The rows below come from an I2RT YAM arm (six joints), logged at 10 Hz.
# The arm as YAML. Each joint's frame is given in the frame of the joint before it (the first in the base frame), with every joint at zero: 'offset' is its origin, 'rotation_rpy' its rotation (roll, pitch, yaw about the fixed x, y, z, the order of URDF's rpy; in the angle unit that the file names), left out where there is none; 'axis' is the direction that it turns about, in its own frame. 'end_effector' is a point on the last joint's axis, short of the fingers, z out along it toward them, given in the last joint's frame.
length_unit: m
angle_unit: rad
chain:
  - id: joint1
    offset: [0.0, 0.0, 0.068]
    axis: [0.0, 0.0, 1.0]
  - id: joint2
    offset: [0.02, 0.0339, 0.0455]
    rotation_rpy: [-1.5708, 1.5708, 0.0]
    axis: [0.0, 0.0, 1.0]
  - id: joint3
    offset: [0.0, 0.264, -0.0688]
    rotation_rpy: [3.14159, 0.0, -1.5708]
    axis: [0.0, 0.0, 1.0]
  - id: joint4
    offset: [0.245, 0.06, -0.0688]
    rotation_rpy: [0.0, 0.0, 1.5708]
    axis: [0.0, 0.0, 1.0]
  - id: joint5
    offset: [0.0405, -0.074, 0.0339]
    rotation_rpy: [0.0, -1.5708, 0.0]
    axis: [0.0, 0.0, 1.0]
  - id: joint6
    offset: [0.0, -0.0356, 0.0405]
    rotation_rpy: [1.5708, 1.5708, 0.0]
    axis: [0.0, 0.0, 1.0]
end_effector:
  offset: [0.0, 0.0, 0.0]
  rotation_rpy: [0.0, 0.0, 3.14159]
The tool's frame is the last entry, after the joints.
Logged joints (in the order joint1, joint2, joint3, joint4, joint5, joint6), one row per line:
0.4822 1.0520 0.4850 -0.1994 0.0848 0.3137
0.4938 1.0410 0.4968 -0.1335 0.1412 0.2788
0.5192 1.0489 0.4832 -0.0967 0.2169 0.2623
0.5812 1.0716 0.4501 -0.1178 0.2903 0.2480
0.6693 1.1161 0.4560 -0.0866 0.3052 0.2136
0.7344 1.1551 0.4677 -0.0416 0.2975 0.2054
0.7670 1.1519 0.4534 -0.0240 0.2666 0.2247
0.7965 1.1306 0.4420 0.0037 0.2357 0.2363
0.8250 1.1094 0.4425 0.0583 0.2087 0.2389
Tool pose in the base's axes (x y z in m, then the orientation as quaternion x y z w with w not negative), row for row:
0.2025 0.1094 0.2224 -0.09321 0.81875 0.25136 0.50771
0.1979 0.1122 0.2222 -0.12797 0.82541 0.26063 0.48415
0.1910 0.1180 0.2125 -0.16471 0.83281 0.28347 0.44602
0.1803 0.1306 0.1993 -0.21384 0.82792 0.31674 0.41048
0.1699 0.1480 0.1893 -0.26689 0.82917 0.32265 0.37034
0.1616 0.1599 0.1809 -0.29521 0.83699 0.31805 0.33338
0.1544 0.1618 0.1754 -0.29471 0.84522 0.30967 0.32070
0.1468 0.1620 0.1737 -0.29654 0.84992 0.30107 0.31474
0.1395 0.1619 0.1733 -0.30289 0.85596 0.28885 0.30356
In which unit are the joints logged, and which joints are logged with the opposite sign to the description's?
The joints are logged in radians. Opposite sign: joint4, joint5.
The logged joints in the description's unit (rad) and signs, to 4 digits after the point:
0.4822 1.0520 0.4850 0.1994 -0.0848 0.3137
0.4938 1.0410 0.4968 0.1335 -0.1412 0.2788
0.5192 1.0489 0.4832 0.0967 -0.2169 0.2623
0.5812 1.0716 0.4501 0.1178 -0.2903 0.2480
0.6693 1.1161 0.4560 0.0866 -0.3052 0.2136
0.7344 1.1551 0.4677 0.0416 -0.2975 0.2054
0.7670 1.1519 0.4534 0.0240 -0.2666 0.2247
0.7965 1.1306 0.4420 -0.0037 -0.2357 0.2363
0.8250 1.1094 0.4425 -0.0583 -0.2087 0.2389

